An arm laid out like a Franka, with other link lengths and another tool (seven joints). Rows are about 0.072 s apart.
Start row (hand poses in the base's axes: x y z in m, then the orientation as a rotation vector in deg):
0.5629, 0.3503, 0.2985, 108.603, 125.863, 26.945
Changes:
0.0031, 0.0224, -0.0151, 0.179, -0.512, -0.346
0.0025, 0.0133, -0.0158, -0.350, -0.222, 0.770
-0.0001, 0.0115, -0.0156, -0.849, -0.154, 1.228
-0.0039, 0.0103, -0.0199, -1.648, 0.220, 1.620
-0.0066, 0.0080, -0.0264, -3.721, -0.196, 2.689
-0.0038, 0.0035, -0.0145, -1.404, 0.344, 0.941
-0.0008, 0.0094, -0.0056, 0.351, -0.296, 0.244
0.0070, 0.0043, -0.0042, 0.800, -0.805, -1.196
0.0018, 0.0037, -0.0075, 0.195, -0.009, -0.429
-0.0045, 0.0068, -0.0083, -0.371, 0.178, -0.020
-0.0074, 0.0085, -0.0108, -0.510, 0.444, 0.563
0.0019, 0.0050, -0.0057, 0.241, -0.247, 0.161
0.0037, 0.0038, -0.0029, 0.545, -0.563, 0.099
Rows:
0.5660, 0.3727, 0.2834, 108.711, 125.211, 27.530
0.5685, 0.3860, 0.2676, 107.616, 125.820, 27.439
0.5684, 0.3975, 0.2520, 105.845, 126.850, 26.779
0.5645, 0.4078, 0.2321, 103.497, 128.347, 24.931
0.5579, 0.4158, 0.2057, 98.727, 130.124, 21.160
0.5541, 0.4193, 0.1912, 97.227, 130.959, 19.406
0.5533, 0.4287, 0.1856, 96.967, 131.047, 20.107
0.5603, 0.4330, 0.1814, 98.191, 129.523, 21.431
0.5621, 0.4367, 0.1739, 98.739, 129.150, 21.578
0.5576, 0.4435, 0.1656, 98.679, 129.184, 20.994
0.5502, 0.4520, 0.1548, 98.075, 129.921, 20.161
0.5521, 0.4570, 0.1491, 97.882, 129.946, 20.675
0.5558, 0.4608, 0.1462, 97.724, 129.748, 21.782

